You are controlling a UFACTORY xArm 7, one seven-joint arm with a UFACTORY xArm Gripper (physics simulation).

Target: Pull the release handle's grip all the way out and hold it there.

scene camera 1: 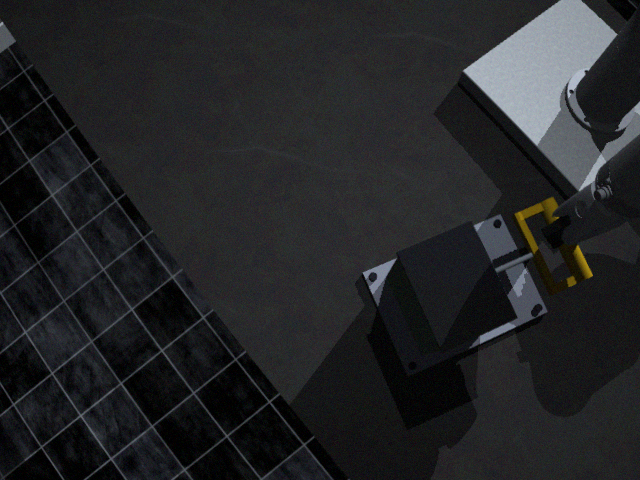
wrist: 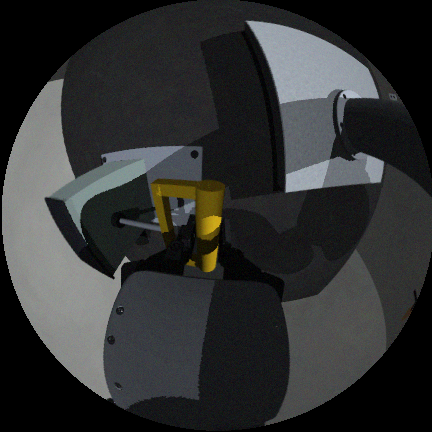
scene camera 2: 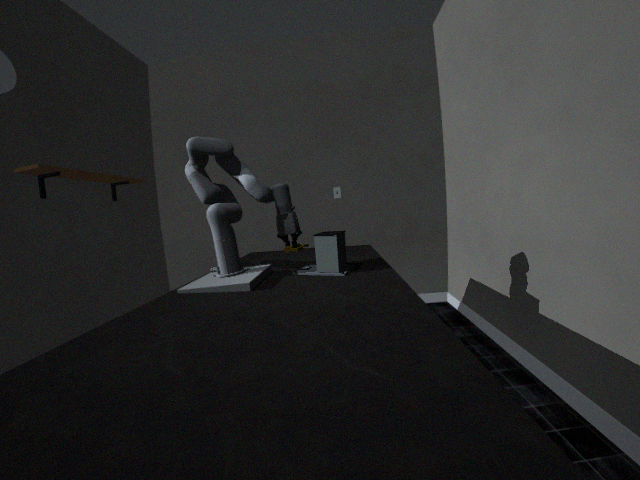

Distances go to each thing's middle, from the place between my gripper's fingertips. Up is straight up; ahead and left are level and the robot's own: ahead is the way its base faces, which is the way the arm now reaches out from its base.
I see the base plate (scene camera 1: 526, 301) 140 mm ahead of my hand, 60 mm to the right of it and 100 mm below it.
